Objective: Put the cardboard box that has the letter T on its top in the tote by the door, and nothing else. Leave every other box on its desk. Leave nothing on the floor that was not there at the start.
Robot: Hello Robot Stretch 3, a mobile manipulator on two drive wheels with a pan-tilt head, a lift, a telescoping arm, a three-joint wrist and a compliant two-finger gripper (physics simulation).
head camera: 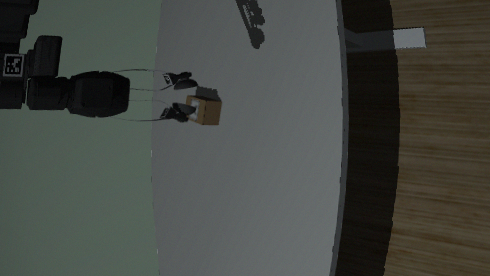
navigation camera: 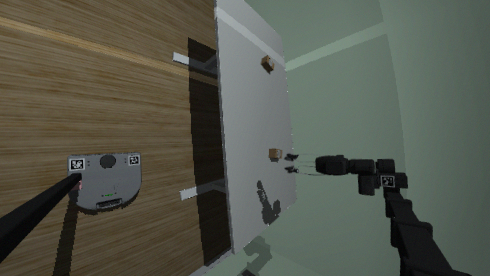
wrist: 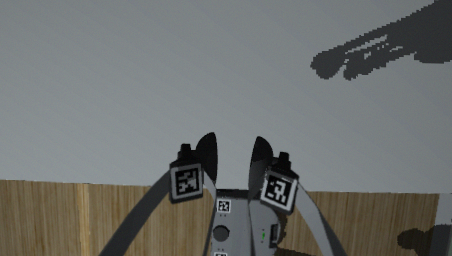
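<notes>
My gripper is open, its fingers apart with nothing between them, and it points at the table from above. A small brown cardboard box sits on the grey table. In the head view one finger overlaps its white label, and the letter cannot be read. In the navigation view it lies just left of the fingertips, apart from them. A second brown box stands farther up the same table, its letter too small to read. The wrist view does not show a box. The tote does not show.
The grey table has a long edge facing the wood floor. White table feet stick out below it. My base stands on the floor. A green wall is behind the table.
</notes>
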